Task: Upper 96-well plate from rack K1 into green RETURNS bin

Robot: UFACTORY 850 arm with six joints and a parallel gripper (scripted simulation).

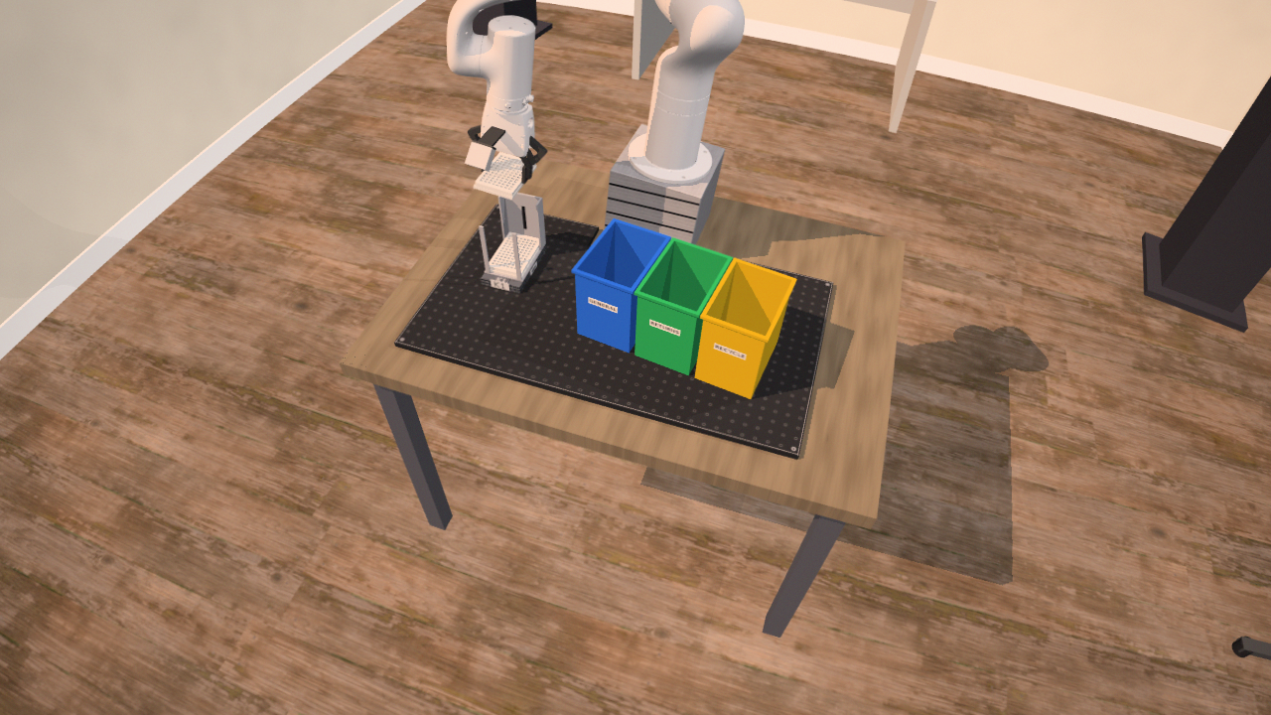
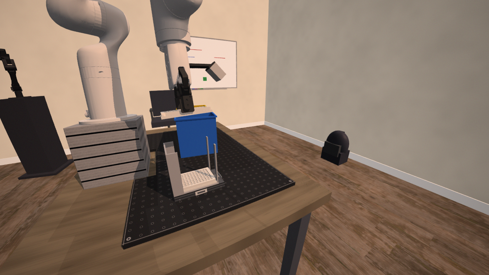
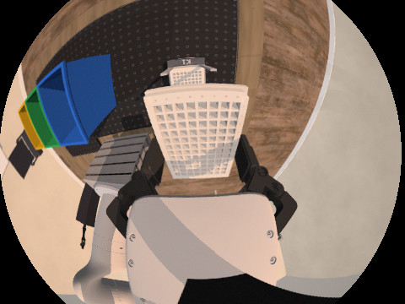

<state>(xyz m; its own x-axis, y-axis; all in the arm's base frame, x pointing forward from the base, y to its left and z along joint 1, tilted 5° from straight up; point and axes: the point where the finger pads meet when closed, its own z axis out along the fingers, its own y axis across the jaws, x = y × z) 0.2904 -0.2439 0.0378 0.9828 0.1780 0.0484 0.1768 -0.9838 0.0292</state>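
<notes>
Now: the green returns bin 42 cm to the left of my hand, 17 cm below it and 3 cm ahead of it. From my hand the other things lie so: yellow bin 56 cm to the left, 17 cm below, 3 cm ahead; blue bin 29 cm to the left, 17 cm below, 4 cm ahead.
</notes>
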